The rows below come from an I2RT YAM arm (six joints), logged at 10 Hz.
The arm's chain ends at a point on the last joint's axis. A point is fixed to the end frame.
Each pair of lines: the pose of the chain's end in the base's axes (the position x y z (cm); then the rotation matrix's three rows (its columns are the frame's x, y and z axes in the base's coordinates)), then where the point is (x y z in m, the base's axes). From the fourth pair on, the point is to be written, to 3 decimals.
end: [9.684, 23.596, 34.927], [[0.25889, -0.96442, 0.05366], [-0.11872, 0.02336, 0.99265], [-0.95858, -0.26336, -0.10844]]
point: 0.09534 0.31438 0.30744
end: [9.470, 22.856, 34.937], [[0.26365, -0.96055, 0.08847], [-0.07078, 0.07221, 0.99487], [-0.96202, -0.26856, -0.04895]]
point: 0.09626 0.30932 0.31226
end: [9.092, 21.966, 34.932], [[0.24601, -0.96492, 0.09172], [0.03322, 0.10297, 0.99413], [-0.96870, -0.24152, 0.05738]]
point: 0.09215 0.30396 0.32114
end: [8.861, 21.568, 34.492], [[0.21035, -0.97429, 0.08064], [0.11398, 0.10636, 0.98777], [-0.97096, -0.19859, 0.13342]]
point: 0.088 0.302 0.324
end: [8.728, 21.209, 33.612], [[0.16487, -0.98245, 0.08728], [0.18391, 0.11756, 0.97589], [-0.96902, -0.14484, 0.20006]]
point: 0.085 0.300 0.321
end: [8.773, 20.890, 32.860], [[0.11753, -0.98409, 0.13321], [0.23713, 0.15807, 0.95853], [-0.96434, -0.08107, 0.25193]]
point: 0.088 0.297 0.319
